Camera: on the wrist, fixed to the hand. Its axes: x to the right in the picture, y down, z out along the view.
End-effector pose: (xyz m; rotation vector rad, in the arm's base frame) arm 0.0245 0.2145 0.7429 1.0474 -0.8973 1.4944
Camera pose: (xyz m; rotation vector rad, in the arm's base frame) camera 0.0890 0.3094 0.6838 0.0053 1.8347 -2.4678
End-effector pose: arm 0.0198 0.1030 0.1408 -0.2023 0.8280 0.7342
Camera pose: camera 0.0007 -0.0127 0.0867 0.3925 0.9044 2.2478
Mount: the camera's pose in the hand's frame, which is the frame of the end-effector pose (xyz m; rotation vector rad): -0.0285 -0.0788 -0.0982 -0.1289 0.0582 1.5654
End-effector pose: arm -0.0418 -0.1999 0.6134 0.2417 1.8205 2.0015
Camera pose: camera -0.0407 -0.2967 0.5280 -1.2619 -0.9375 -1.7904
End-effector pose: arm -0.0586 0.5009 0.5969 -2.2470 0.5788 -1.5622
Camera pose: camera -0.1493 0.5785 0.6461 -1.0134 1.8189 -0.6827
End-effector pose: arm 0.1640 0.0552 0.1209 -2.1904 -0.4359 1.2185
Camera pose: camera 0.2324 0.0679 0.2296 2.0765 -1.2733 -1.4296
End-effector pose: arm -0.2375 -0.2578 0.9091 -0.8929 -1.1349 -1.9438
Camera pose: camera -0.3090 -0.3110 0.8157 -1.2011 -0.0305 -0.6881
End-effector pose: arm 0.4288 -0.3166 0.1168 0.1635 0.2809 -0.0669
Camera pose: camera 0.3680 -0.3763 0.0198 0.2202 0.1530 1.5058
